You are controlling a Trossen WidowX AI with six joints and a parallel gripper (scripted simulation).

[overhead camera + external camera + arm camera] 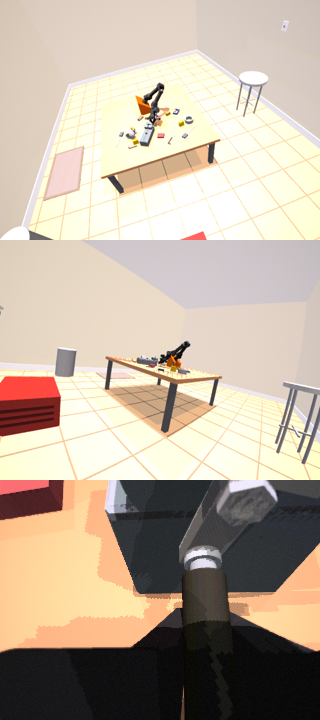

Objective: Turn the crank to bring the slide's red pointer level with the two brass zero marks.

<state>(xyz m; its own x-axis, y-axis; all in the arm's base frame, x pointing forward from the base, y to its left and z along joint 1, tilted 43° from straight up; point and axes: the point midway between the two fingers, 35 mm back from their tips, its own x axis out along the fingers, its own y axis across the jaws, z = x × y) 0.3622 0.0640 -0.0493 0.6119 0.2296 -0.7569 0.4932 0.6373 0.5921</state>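
The dark crank handle is 20 mm behind my gripper tip, 10 mm to the left of it and 30 mm above it. The rest, counted from my gripper tip: red pointer: 140 mm ahead, 90 mm to the right, 50 mm above; red block: 180 mm ahead, 60 mm to the left, 20 mm below.
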